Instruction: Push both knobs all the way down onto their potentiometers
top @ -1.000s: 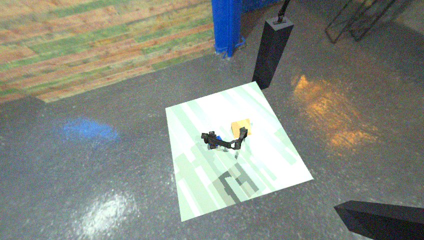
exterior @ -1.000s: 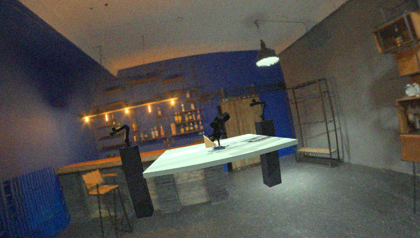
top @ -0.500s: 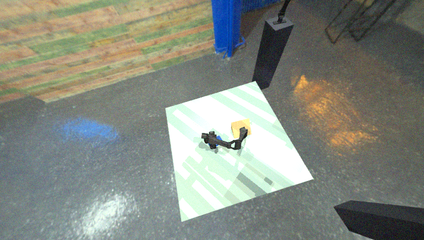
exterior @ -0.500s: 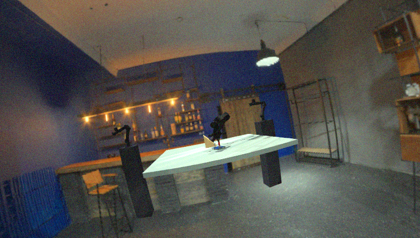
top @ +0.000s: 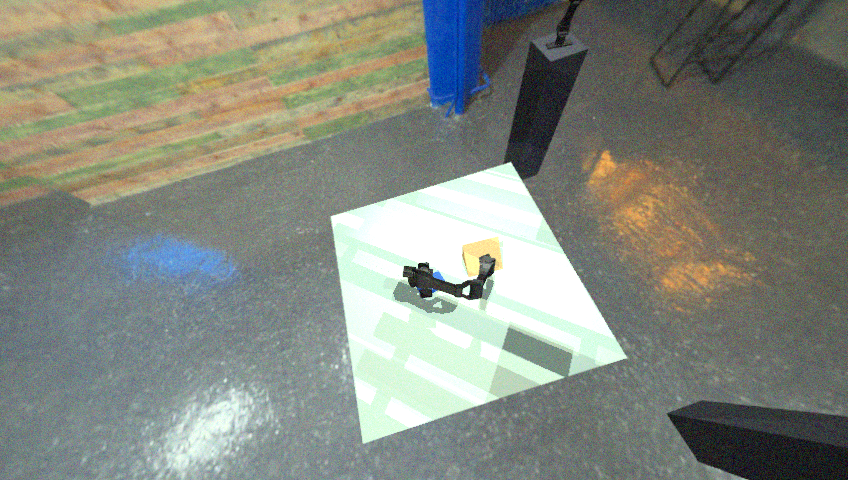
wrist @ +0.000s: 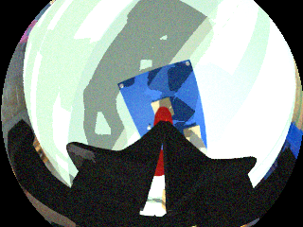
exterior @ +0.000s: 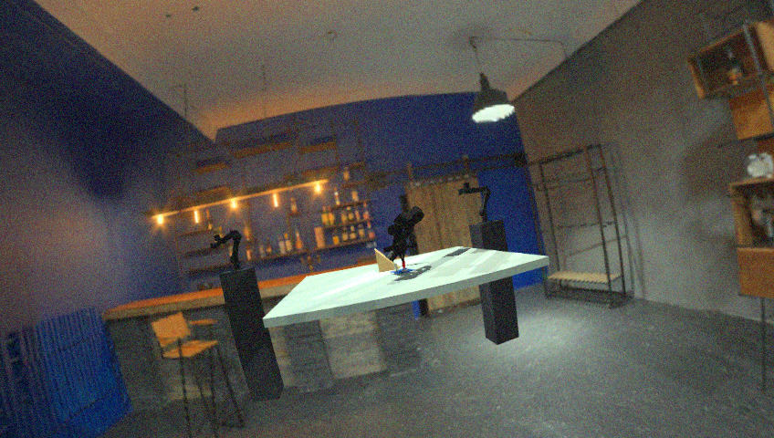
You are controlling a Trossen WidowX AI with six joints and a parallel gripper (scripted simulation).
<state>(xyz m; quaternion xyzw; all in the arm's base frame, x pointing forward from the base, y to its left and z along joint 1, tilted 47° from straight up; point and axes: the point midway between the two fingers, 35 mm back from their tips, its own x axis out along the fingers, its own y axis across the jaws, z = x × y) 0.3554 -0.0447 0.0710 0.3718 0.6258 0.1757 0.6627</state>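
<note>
The potentiometer is 30 mm below my gripper tip.
</note>
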